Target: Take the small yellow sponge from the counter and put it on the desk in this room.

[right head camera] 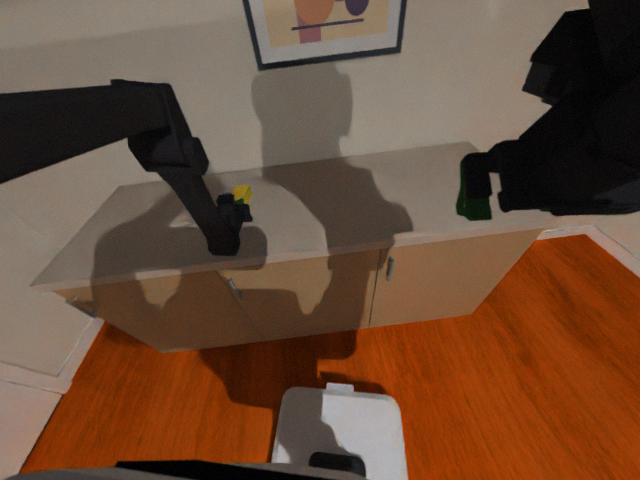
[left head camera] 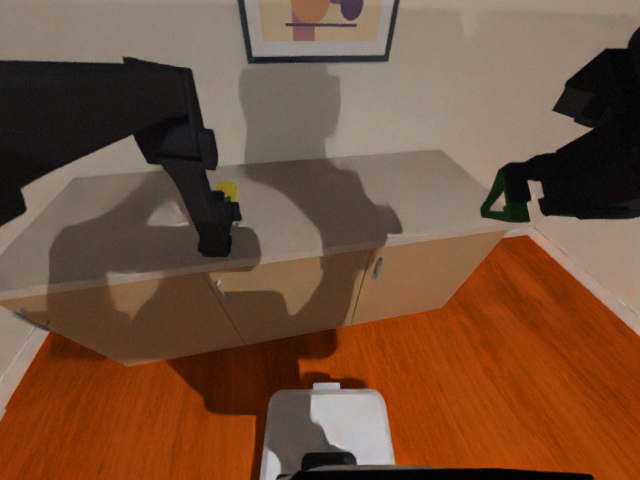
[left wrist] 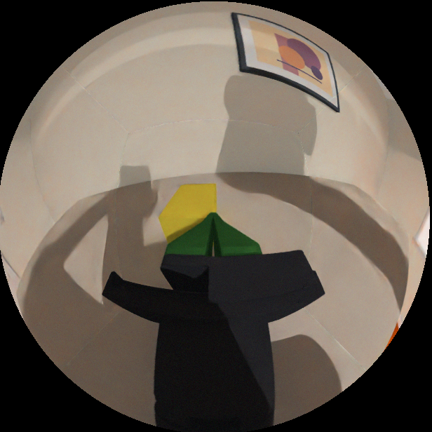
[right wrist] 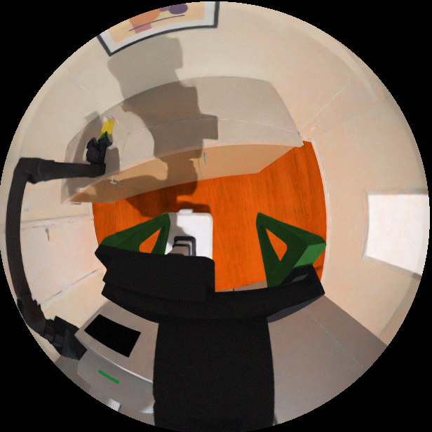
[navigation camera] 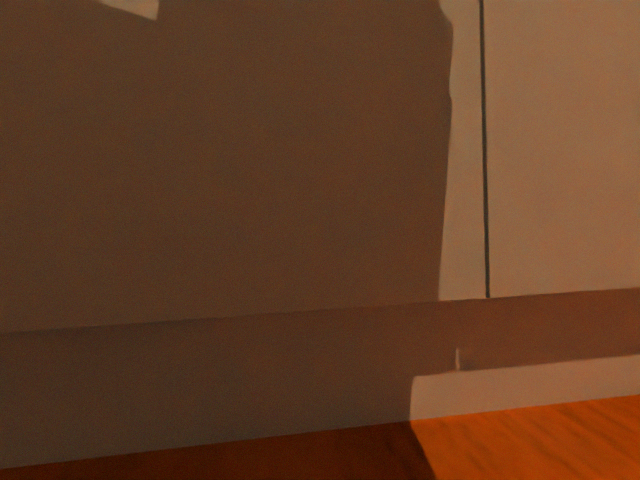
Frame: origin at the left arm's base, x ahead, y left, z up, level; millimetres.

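Seen in the pictures: left gripper, fingertip midpoint: (right head camera: 242,199) (left head camera: 229,197); right gripper, fingertip midpoint: (right head camera: 498,207) (left head camera: 514,211).
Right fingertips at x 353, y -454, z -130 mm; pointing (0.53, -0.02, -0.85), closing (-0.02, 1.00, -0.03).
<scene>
Offsets run from my right fingertips to a thing's middle. "*": to the spot under its first point. Level surfaces: height alone.
The small yellow sponge {dx +510, dy +647, dz -347 mm} (left head camera: 227,190) (right head camera: 242,193) (left wrist: 192,205) (right wrist: 108,125) is at the back of the counter {dz -370 mm} (left head camera: 423,191) (right head camera: 439,186) (left wrist: 280,215) (right wrist: 240,105), left of its middle. My left gripper (left head camera: 227,198) (right head camera: 239,202) (left wrist: 212,217) (right wrist: 105,131) is shut with nothing between its green fingers. In the left wrist view its fingertips overlap the sponge's lower right part, and the sponge shows beyond and left of them. Whether they touch is unclear. My right gripper (right wrist: 212,217) is open and empty, well away to the right. I cannot make out the desk in any view.
A framed picture (left head camera: 318,58) (right head camera: 330,57) (left wrist: 241,50) hangs on the wall behind the counter. Cabinet doors {* dx +251, dy +372, dz -634 mm} (left head camera: 294,289) (right head camera: 305,299) form the counter's front, with handles sticking out. My white base (left head camera: 351,413) (right head camera: 361,418) stands before it on the orange wood floor {dz -1280 mm} (left head camera: 516,372) (navigation camera: 542,439).
</scene>
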